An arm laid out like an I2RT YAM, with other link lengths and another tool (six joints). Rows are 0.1 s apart.
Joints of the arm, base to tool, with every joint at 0 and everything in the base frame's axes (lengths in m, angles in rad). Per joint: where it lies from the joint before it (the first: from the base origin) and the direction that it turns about. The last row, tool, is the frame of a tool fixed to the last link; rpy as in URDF.
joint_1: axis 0 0 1 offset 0 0 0.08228
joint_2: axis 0 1 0 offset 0.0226 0.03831 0.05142
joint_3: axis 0 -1 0 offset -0.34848 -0.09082 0
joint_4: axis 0 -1 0 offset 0.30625 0.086 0.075
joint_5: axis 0 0 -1 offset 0.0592 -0.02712 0.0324
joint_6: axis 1 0 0 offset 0.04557 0 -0.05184
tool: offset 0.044 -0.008 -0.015 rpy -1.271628 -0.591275 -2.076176
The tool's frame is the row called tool.
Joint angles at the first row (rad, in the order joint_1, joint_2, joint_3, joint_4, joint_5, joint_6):
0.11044, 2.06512, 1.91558, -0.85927, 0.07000, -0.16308
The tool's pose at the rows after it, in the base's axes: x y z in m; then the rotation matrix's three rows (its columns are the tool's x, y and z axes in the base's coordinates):
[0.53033, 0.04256, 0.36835], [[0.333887, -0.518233, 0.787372], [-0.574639, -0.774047, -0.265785], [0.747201, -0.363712, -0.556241]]
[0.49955, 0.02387, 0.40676], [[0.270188, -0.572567, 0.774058], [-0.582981, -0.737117, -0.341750], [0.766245, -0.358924, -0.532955]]
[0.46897, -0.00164, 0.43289], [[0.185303, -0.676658, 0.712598], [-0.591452, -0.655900, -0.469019], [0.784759, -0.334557, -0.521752]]
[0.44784, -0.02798, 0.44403], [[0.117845, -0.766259, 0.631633], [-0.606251, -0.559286, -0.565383], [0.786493, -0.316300, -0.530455]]
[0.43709, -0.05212, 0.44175], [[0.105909, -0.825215, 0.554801], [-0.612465, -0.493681, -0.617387], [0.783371, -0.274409, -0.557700]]
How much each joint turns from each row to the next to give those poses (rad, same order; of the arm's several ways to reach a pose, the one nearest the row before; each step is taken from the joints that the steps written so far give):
-0.01145, -0.08315, 0.00002, -0.02138, 0.00038, 0.01259
-0.02251, -0.08508, 0.00000, -0.06905, 0.05417, 0.03432
-0.03434, -0.06447, -0.00039, -0.08125, 0.09308, 0.07363
-0.04843, -0.03206, -0.00001, -0.06828, 0.05646, 0.07096
-0.05189, -0.00074, -0.00113, -0.05646, 0.02174, 0.02517

